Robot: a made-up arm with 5 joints.
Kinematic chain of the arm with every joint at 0, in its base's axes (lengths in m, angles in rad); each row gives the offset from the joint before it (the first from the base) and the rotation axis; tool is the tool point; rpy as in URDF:
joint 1: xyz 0 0 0.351 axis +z
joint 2: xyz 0 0 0 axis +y
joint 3: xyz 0.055 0 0.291 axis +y
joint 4: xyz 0.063 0 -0.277 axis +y
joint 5: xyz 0.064 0 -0.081 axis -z
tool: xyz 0 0 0 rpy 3.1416 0 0
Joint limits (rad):
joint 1: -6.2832..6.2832
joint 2: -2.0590..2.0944
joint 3: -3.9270..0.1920
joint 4: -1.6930..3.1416
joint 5: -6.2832..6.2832
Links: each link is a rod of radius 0.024 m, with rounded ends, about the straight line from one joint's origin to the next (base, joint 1, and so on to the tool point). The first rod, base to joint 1, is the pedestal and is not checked.
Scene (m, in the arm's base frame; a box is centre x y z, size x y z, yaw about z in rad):
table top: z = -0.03
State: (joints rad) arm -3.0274 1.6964 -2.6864 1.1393 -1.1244
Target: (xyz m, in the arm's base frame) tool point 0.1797 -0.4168 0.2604
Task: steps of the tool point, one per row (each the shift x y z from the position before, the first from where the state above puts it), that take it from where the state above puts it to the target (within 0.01 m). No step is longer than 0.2 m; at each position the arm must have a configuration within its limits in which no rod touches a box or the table.
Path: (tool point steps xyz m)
1: 0.0452 -0.1516 0.0211
2: 0.0868 -0.1299 0.0238
3: 0.1186 -0.0962 0.0262
4: 0.1377 -0.0552 0.0280
5: 0.1424 -0.0113 0.0294
6: 0.1329 0.0304 0.0303
7: 0.1114 0.0653 0.0306

